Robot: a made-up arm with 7 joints. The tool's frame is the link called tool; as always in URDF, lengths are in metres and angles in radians. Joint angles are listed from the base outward. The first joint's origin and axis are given. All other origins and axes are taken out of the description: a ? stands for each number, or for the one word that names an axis. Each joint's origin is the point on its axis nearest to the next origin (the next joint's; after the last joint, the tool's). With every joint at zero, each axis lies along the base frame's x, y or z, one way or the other. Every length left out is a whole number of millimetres.
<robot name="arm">
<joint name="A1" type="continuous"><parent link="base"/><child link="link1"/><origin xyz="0 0 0.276" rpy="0 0 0"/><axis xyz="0 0 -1"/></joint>
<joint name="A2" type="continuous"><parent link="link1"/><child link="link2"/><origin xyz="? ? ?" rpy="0 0 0"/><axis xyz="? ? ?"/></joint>
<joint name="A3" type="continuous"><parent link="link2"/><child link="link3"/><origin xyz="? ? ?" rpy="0 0 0"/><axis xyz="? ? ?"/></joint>
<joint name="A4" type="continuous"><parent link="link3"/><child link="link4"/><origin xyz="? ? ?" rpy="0 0 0"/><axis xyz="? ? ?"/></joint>
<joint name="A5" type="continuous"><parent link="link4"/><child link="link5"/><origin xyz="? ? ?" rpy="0 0 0"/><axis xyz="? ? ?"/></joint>
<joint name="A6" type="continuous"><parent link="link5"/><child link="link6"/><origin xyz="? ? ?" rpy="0 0 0"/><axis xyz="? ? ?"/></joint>
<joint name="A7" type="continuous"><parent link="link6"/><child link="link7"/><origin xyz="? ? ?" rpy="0 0 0"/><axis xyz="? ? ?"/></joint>
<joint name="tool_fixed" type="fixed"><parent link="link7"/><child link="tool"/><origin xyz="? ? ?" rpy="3.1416 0 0"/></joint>
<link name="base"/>
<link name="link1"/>
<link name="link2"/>
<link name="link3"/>
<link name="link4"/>
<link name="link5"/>
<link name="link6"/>
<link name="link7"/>
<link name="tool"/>
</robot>
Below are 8 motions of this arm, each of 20 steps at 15 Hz.
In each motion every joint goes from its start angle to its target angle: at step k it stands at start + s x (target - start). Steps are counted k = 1, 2, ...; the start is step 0. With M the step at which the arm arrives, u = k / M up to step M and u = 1 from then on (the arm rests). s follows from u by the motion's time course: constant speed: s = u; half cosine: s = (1 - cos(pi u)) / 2; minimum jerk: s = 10 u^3 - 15 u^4 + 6 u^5.
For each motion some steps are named. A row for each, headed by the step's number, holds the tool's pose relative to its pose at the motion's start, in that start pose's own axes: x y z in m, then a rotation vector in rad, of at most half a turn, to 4 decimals.
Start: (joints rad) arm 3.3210 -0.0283 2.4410 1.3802 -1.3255 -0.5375 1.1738
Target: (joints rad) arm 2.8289 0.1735 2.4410 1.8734 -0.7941 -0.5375 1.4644
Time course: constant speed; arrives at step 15
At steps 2, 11, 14, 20:
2: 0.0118 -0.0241 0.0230 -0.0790 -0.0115 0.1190
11: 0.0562 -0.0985 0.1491 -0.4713 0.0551 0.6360
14: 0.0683 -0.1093 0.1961 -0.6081 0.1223 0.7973
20: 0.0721 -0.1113 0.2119 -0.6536 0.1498 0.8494

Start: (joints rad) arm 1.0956 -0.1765 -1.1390 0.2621 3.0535 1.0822 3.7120
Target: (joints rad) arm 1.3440 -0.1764 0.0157 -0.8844 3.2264 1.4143 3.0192
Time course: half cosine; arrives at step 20
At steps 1, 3, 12, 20:
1: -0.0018 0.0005 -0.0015 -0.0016 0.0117 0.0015
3: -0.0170 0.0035 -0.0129 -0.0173 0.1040 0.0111
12: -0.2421 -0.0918 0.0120 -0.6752 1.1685 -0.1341
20: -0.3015 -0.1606 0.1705 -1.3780 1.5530 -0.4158

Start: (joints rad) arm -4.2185 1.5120 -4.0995 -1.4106 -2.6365 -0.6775 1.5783
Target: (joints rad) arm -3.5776 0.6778 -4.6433 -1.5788 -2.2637 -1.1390 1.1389
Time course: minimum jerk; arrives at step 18
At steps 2, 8, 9, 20:
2: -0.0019 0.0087 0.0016 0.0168 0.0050 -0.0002
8: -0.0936 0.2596 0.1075 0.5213 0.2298 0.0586
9: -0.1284 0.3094 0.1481 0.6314 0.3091 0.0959
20: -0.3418 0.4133 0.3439 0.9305 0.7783 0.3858

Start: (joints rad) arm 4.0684 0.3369 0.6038 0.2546 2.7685 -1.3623 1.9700
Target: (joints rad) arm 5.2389 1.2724 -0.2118 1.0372 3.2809 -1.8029 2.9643
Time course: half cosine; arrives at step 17
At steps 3, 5, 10, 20:
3: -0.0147 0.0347 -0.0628 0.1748 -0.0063 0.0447
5: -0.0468 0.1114 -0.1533 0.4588 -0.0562 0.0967
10: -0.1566 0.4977 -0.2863 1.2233 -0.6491 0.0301
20: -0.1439 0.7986 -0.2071 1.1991 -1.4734 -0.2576

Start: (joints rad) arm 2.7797 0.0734 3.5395 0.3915 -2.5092 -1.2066 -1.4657
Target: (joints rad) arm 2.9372 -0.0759 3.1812 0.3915 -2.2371 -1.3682 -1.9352
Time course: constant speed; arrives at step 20
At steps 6, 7, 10, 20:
6: -0.0314 -0.0005 -0.0138 -0.0568 -0.0099 -0.0769
7: -0.0364 -0.0009 -0.0163 -0.0663 -0.0125 -0.0900
10: -0.0513 -0.0023 -0.0239 -0.0944 -0.0219 -0.1301
20: -0.0967 -0.0112 -0.0518 -0.1848 -0.0699 -0.2699

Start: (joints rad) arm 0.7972 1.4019 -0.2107 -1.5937 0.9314 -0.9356 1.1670
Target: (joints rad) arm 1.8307 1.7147 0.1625 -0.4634 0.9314 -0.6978 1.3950
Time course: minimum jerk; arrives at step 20
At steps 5, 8, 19, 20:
5: -0.0029 -0.0346 0.0441 -0.1206 0.1339 -0.0154
8: 0.0190 -0.0932 0.1606 -0.4037 0.4035 -0.0059
19: 0.4028 -0.0143 0.5596 -1.5343 1.0810 0.3305
20: 0.4037 -0.0137 0.5600 -1.5364 1.0818 0.3314

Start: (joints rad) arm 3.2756 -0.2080 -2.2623 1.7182 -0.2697 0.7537 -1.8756
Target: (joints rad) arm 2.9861 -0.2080 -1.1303 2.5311 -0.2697 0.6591 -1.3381
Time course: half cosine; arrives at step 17
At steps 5, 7, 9, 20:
5: -0.0690 0.0198 -0.0083 0.0489 0.1422 -0.0524
7: -0.1213 0.0459 -0.0080 0.1027 0.2390 -0.1075
9: -0.1708 0.0845 -0.0021 0.1731 0.3212 -0.1802
20: -0.2358 0.2089 0.0214 0.3667 0.3948 -0.4002

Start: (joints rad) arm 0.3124 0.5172 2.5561 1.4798 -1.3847 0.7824 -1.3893
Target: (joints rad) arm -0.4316 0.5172 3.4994 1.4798 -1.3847 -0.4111 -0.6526
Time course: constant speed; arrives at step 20
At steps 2, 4, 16, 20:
2: -0.0007 -0.0262 0.0249 -0.1572 0.0057 0.0602
4: -0.0040 -0.0521 0.0523 -0.3126 0.0257 0.1129
16: -0.0842 -0.1769 0.2458 -1.1212 0.4706 0.2525
20: -0.1307 -0.1985 0.3098 -1.2994 0.7408 0.2316

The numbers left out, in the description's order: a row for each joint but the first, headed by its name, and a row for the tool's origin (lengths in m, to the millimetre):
A2: xyz 0 -0.013 0, axis 0 1 0
A3: xyz 0 0 0.469, axis 0 0 -1
A4: xyz 0 -0.013 0, axis 0 1 0
A5: xyz 0 0 0.252, axis 0 0 -1
A6: xyz 0 0 0, axis 0 1 0
A7: xyz 0 0 0.109, axis 0 0 -1
tool: xyz 0 0 0

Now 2 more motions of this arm.
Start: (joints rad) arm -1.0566 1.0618 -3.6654 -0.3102 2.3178 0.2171 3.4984
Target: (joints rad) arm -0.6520 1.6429 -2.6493 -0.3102 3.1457 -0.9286 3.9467
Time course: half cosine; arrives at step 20
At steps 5, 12, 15, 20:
5: 0.0226 -0.1064 0.0086 -0.2399 -0.1404 0.3077
12: 0.0815 -0.3785 0.1256 -0.7562 -0.3399 1.5155
15: 0.0757 -0.4526 0.1823 -0.7460 -0.2963 2.0028
20: 0.0576 -0.5024 0.2259 -0.6314 -0.2294 2.3345

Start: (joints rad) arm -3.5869 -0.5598 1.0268 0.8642 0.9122 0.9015 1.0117
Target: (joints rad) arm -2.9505 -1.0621 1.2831 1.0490 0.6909 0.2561 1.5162
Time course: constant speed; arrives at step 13
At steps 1, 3, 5, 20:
1: 0.0383 0.0063 0.0060 0.0401 -0.0263 -0.0020
3: 0.1148 0.0154 0.0269 0.1242 -0.0845 -0.0047
5: 0.1898 0.0191 0.0593 0.2131 -0.1511 -0.0056
20: 0.4403 -0.0338 0.2826 0.5957 -0.5115 0.0089

